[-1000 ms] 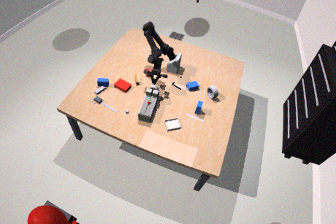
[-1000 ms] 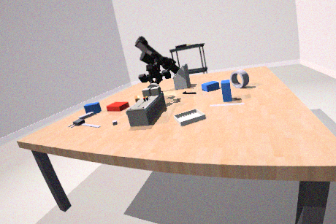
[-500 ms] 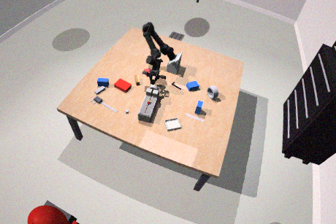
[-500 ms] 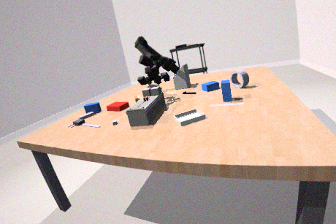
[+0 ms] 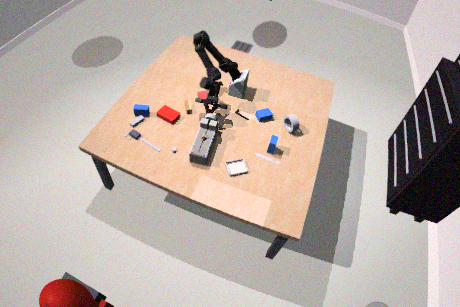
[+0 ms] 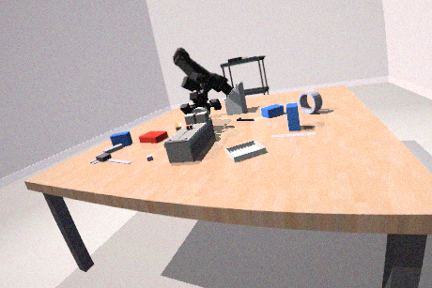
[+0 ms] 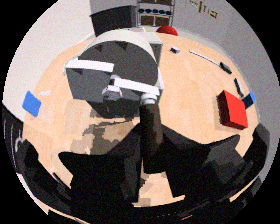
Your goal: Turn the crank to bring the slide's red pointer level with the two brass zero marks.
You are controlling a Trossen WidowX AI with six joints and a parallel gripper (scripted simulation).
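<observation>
The red pointer lies 180 mm ahead of my gripper tip, 50 mm to the left of it and 30 mm above it. Round my gripper tip: red block 50 mm ahead, 240 mm to the right, 40 mm below; white tray 220 mm ahead, 260 mm to the left, 50 mm below; dark crank handle 20 mm behind, 30 mm above.
</observation>
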